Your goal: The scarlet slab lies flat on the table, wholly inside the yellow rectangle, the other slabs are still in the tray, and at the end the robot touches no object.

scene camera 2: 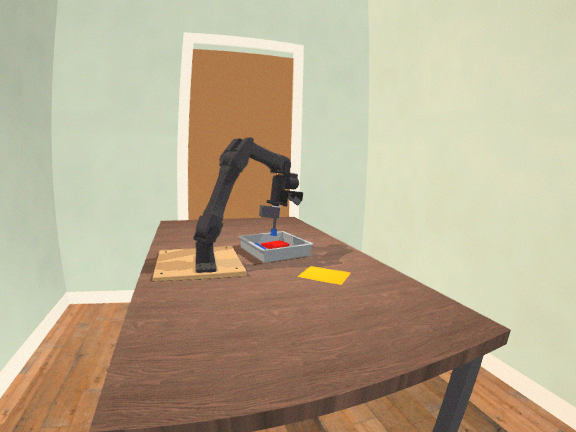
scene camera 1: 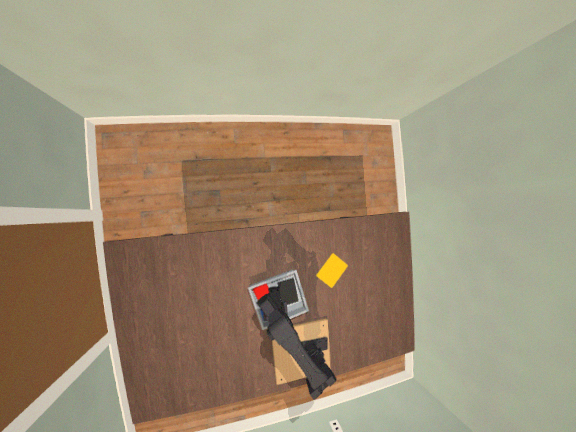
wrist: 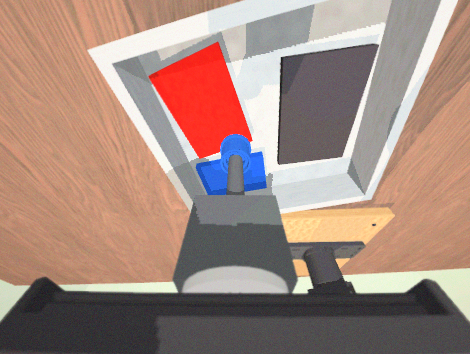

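Pixels of known places: end effector, tool point: (scene camera 2: 273,235) (wrist: 235,148); arm's base, origin of the base link: (scene camera 2: 205,262) (scene camera 1: 309,346) (wrist: 315,249).
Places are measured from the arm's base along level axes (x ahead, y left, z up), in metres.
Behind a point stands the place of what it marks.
The scarlet slab (scene camera 1: 260,290) @[z -0.003, x 0.335, y 0.241 m] (scene camera 2: 275,244) @[z -0.004, x 0.309, y 0.212 m] (wrist: 202,100) @[z -0.003, x 0.324, y 0.230 m] lies in the grey tray (scene camera 1: 303,300) @[z 0.022, x 0.265, y 0.030 m] (scene camera 2: 286,254) @[z 0.003, x 0.309, y 0.041 m] (wrist: 155,30) @[z 0.033, x 0.380, y 0.251 m]. A black slab (scene camera 1: 288,292) @[z -0.004, x 0.307, y 0.100 m] (wrist: 325,105) @[z -0.004, x 0.321, y 0.098 m] and a blue slab (scene camera 1: 262,313) @[z -0.003, x 0.217, y 0.237 m] (scene camera 2: 260,246) @[z -0.003, x 0.238, y 0.191 m] (wrist: 215,177) @[z -0.003, x 0.217, y 0.221 m] are also in the tray. The yellow rectangle (scene camera 1: 332,270) @[z -0.016, x 0.389, y -0.151 m] (scene camera 2: 325,275) @[z -0.016, x 0.388, y -0.157 m] lies bare on the table. My suction cup (scene camera 2: 273,232) (wrist: 235,147) is open and holds nothing. It hangs a little above the tray, near the scarlet slab's end beside the blue slab; in scene camera 1 the arm hides it. The cup covers part of the blue slab in the wrist view.
The arm's base stands on a light wooden board (scene camera 1: 285,367) @[z -0.002, x -0.095, y 0.135 m] (scene camera 2: 175,265) @[z -0.002, x -0.107, y -0.014 m] (wrist: 345,225) @[z 0.002, x 0.099, y -0.024 m] beside the tray. The tray's raised walls surround the slabs. The brown table (scene camera 1: 190,320) @[z -0.016, x 0.223, y 0.579 m] (scene camera 2: 300,340) @[z -0.017, x 0.180, y -0.511 m] extends around the tray and rectangle.
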